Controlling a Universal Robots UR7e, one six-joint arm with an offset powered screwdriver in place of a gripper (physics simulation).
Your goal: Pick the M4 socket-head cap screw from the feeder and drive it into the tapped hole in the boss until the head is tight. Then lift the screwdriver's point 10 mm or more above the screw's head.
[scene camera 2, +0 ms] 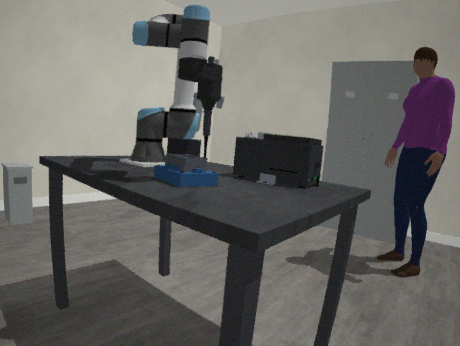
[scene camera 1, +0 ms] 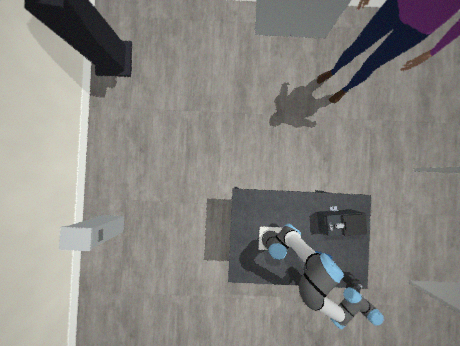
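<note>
My black screwdriver [scene camera 1: 353, 280] [scene camera 2: 205, 156] hangs upright from the wrist in the scene camera 2 view, its thin bit pointing down. The bit's end shows just above and behind the grey block [scene camera 2: 186, 162] on the blue fixture [scene camera 2: 186, 178]; its exact distance from them cannot be told. A small blue round boss [scene camera 2: 197, 170] stands at the fixture's right part; its tapped hole is too small to make out. The black feeder [scene camera 1: 356, 224] [scene camera 2: 277, 162] stands on the table, to the right of the fixture in scene camera 2. The screw cannot be made out at the bit or the boss.
The dark table [scene camera 1: 280, 205] [scene camera 2: 240, 207] carries the arm's pale base plate [scene camera 1: 262, 244] [scene camera 2: 131, 162]. A person [scene camera 1: 380, 47] [scene camera 2: 425, 120] stands on the floor beyond the table, near a grey cabinet [scene camera 2: 362, 130]. A grey bin [scene camera 1: 77, 237] [scene camera 2: 19, 197] stands by the wall.
</note>
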